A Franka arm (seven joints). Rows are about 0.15 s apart.
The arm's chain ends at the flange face. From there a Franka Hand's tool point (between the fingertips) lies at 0.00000 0.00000 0.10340 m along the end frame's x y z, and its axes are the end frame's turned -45 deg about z.
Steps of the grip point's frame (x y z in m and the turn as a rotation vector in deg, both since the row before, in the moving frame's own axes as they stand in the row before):
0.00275 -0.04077 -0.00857 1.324 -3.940 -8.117
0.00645 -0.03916 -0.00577 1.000 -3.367 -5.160
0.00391 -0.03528 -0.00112 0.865 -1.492 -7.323
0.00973 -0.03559 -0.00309 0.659 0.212 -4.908
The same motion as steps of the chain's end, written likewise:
-0.02043 -0.03457 -0.00830 -1.850 -3.722 -8.117
-0.01770 -0.03552 -0.00558 -1.674 -3.088 -5.160
-0.01923 -0.02870 -0.00107 -0.443 -1.667 -7.323
-0.01767 -0.03096 -0.00308 0.616 -0.316 -4.908

